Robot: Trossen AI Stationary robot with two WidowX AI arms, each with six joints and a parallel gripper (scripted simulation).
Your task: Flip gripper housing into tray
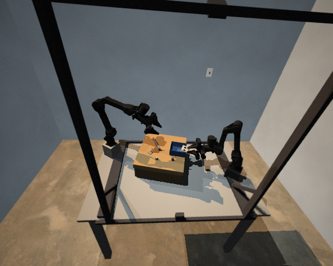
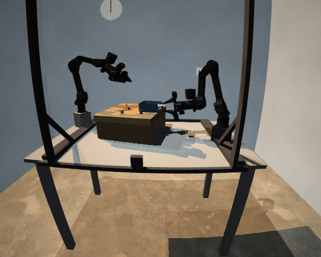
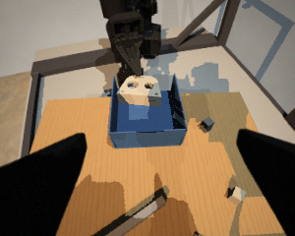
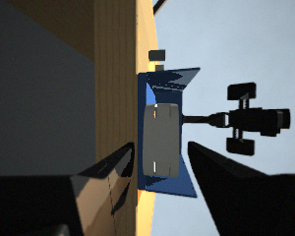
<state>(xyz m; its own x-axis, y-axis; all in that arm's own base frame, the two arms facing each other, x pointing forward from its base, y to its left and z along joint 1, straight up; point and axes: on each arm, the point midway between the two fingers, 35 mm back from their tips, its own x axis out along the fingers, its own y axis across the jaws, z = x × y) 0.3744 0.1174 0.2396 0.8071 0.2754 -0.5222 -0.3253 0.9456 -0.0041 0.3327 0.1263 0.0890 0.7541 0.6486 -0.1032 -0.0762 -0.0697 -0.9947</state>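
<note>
The gripper housing half lies 10 mm behind my right hand, 50 mm to the left of it and 10 mm above it. Round my right hand: white gripper housing: 10 mm behind, 60 mm to the left, 10 mm below; grey rod: 20 mm ahead, 290 mm to the left, 20 mm below; wooden block: 30 mm behind, 220 mm to the left, 80 mm below.
</note>
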